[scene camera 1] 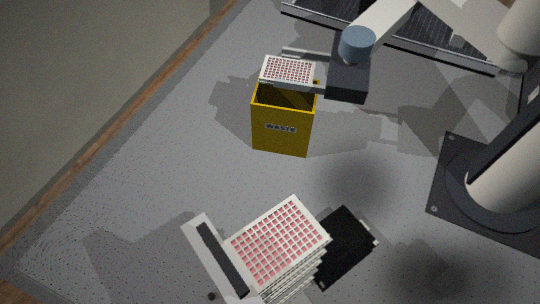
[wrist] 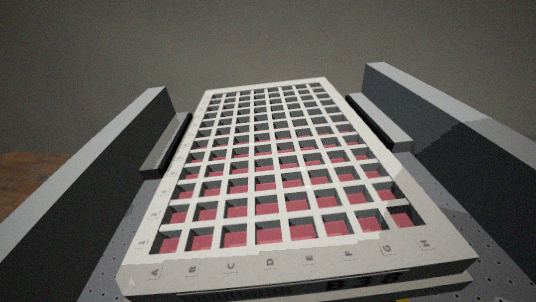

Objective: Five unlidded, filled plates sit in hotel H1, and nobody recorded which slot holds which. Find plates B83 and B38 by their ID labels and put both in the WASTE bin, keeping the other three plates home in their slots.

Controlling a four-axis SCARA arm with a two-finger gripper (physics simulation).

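Pixels of known places: gripper, fingertip midpoint: [scene camera 1: 278, 66] [wrist: 267, 93]; arm's base, link origin: [scene camera 1: 490, 191].
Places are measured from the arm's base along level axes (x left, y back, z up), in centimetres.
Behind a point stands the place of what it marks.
Observation:
My gripper [scene camera 1: 289, 69] @[x 10.0, y -61.3, z 28.9 cm] [wrist: 267, 93] @[x 10.0, y -61.3, z 28.9 cm] is shut on a filled, unlidded white plate [scene camera 1: 280, 71] @[x 10.6, y -60.3, z 28.1 cm] [wrist: 268, 199] @[x 8.9, y -55.3, z 27.9 cm] with pink wells, held level by its two long sides. The dark label on its front edge, partly in shade, reads B38 in the wrist view. The plate is above the yellow WASTE bin [scene camera 1: 281, 140] @[x 15.4, y -56.8, z 8.0 cm], over the back part of its opening as seen in the scene view. The bin's inside is mostly in shadow. Hotel H1 [scene camera 1: 192, 229] @[x 56.9, y -51.6, z 44.4 cm] stands at the bottom with a stack of plates; its top plate [scene camera 1: 278, 242] @[x 52.3, y -41.7, z 40.0 cm] shows pink wells. No ID labels are readable there.
A flat black pad [scene camera 1: 345, 250] @[x 36.5, y -30.8, z 7.3 cm] lies right of the hotel stack. The arm's dark base plate [scene camera 1: 437, 192] @[x 7.6, y -13.1, z 1.2 cm] is at the right. A long dark tray with a metal rim [scene camera 1: 315, 16] @[x -45.0, y -70.6, z 4.6 cm] runs along the top, behind the arm. A wall rises beyond the left table edge.

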